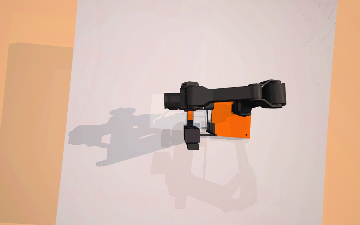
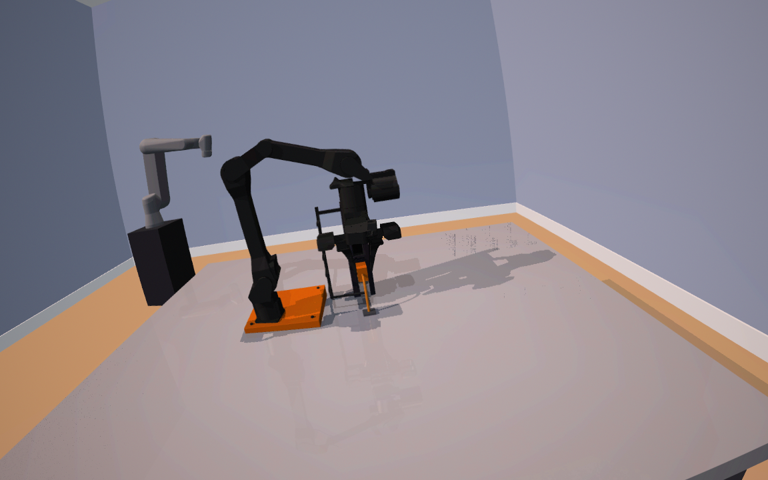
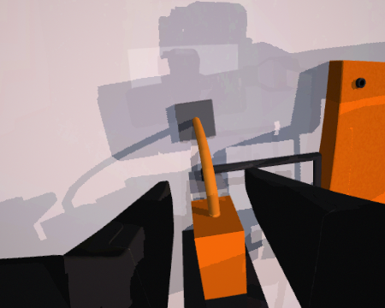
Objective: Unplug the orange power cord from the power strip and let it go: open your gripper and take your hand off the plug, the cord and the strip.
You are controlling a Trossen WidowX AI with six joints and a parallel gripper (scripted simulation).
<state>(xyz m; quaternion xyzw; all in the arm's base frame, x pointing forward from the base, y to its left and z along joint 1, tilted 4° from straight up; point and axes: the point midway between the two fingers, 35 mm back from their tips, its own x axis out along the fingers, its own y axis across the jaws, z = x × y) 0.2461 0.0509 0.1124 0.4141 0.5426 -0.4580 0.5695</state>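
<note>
Now: the orange plug 20 mm behind my gripper tip, 70 mm to the left of it and 10 mm below it. From my gripper tip the other things lie so: dark power strip block 40 mm behind, 140 mm to the left, 20 mm above.
</note>
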